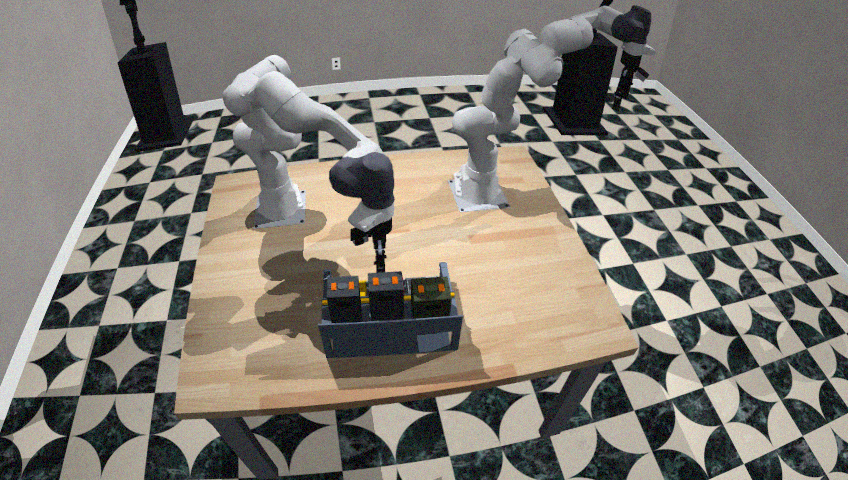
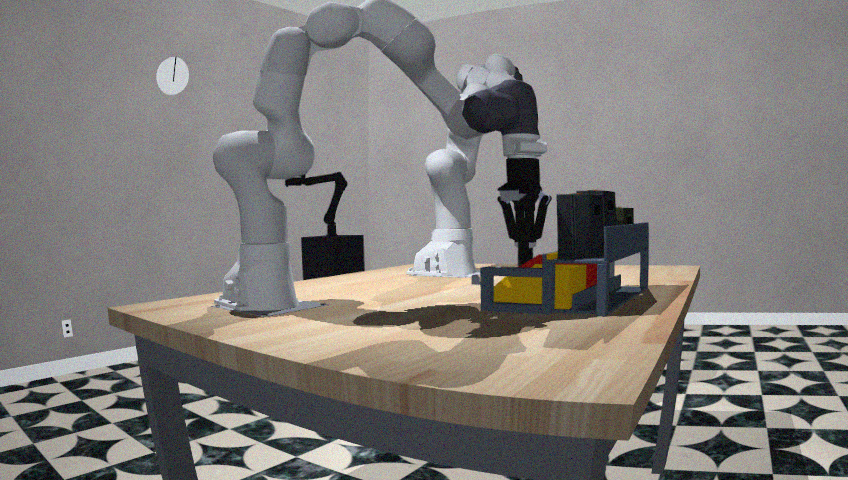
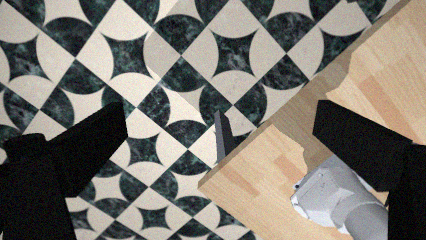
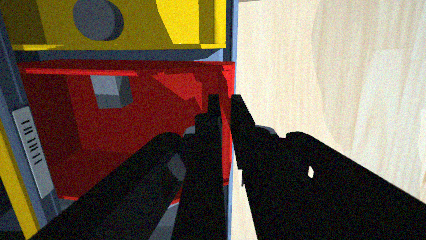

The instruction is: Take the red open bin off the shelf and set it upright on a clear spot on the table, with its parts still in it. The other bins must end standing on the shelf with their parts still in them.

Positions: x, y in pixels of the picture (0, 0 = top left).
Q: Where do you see a yellow bin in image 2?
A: At 510, 289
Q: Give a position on a blue-grey shelf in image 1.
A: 422, 335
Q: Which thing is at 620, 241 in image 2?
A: A blue-grey shelf.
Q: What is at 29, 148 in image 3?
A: My left gripper.
